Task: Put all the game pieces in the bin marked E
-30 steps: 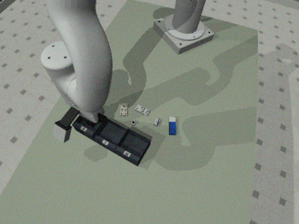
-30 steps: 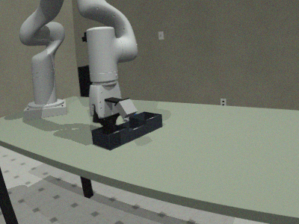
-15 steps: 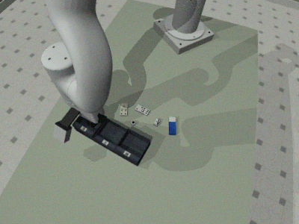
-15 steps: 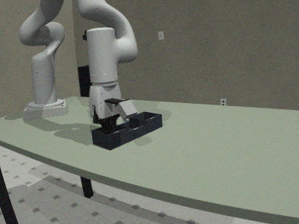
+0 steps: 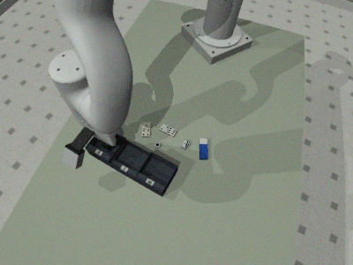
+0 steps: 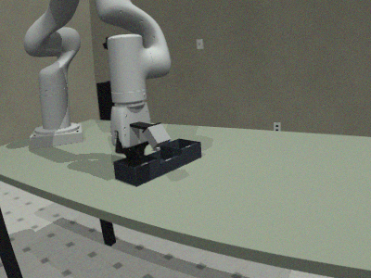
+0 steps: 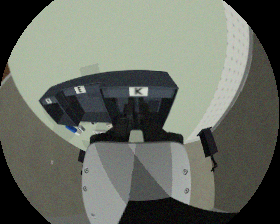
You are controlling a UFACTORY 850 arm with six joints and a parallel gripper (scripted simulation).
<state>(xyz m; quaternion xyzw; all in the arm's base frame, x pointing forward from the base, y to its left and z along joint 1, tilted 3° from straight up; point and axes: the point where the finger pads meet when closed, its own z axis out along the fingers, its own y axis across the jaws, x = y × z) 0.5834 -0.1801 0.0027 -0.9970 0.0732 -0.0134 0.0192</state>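
Now: the dark three-part bin 8 cm to the left of my hand, 2 cm ahead of it and 1 cm below it. From my hand the other things lie so: cream domino: 9 cm behind, 8 cm to the left, 3 cm below; white domino: 14 cm to the left, 11 cm behind, 3 cm below; dark ring: 13 cm to the left, 5 cm behind, 3 cm below.
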